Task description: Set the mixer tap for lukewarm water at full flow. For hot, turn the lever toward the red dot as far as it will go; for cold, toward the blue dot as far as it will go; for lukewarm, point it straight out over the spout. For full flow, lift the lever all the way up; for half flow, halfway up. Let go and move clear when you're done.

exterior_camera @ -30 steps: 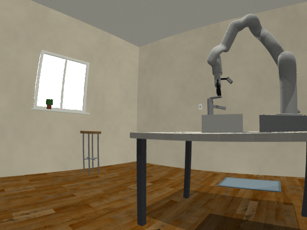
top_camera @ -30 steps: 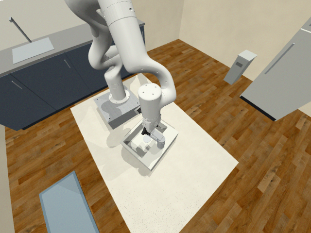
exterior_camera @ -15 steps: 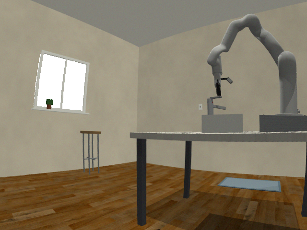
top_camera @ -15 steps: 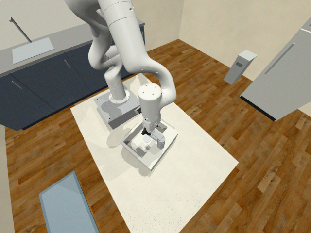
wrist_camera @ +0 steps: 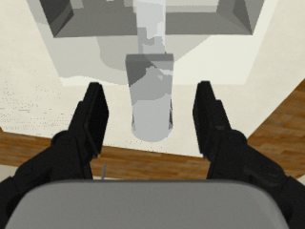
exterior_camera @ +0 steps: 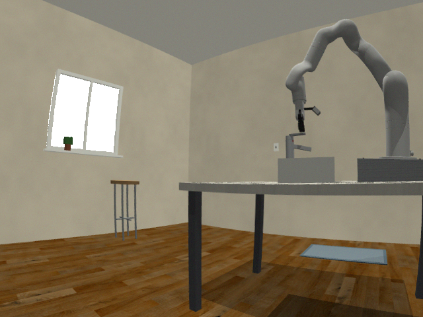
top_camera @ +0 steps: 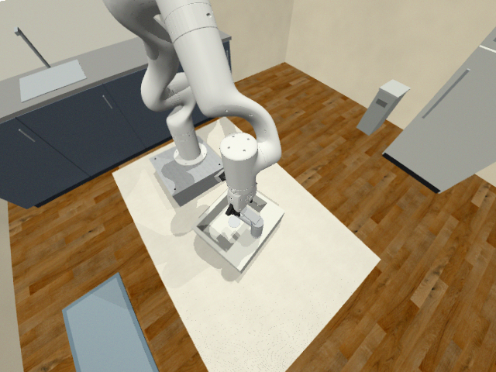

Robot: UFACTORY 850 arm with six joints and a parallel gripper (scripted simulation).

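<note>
The grey lever is 40 mm below my hand, 30 mm ahead of it and 10 mm to the left of it. From my hand the other things lie so: grey mixer tap: 80 mm below, 50 mm ahead, 10 mm to the left; sink basin: 270 mm below, 40 mm behind, 10 mm to the right.
</note>
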